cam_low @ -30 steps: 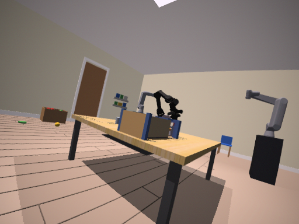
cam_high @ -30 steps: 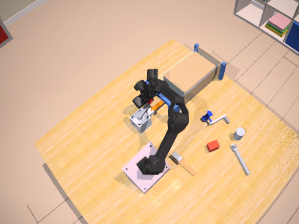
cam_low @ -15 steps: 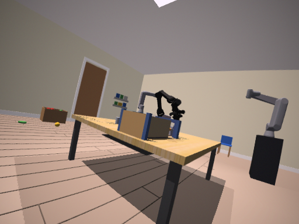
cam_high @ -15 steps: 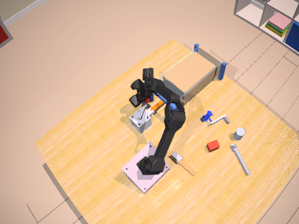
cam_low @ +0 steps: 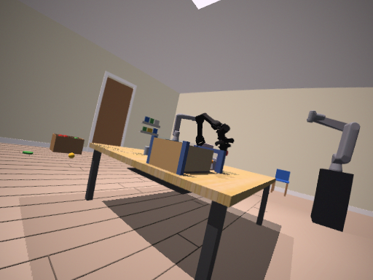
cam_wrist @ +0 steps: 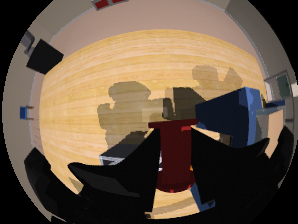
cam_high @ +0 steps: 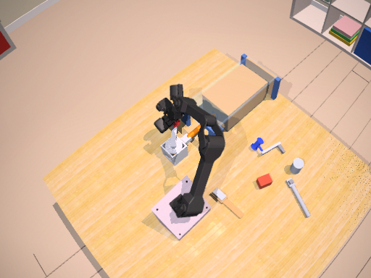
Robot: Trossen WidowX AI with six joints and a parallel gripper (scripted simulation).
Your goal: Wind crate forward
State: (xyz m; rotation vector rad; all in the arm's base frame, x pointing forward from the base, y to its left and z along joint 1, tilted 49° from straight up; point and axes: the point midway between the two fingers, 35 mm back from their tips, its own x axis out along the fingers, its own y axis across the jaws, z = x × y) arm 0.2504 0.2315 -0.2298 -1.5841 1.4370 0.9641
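The crank handle is 50 mm to the right of my gripper tip, 30 mm below it and 30 mm behind it. Also, from my gripper tip: blue steel frame (90 mm to the right, 90 mm ahead, 30 mm below); then winch (100 mm to the right, 100 mm below, 80 mm behind); then red knob (20 mm to the right).
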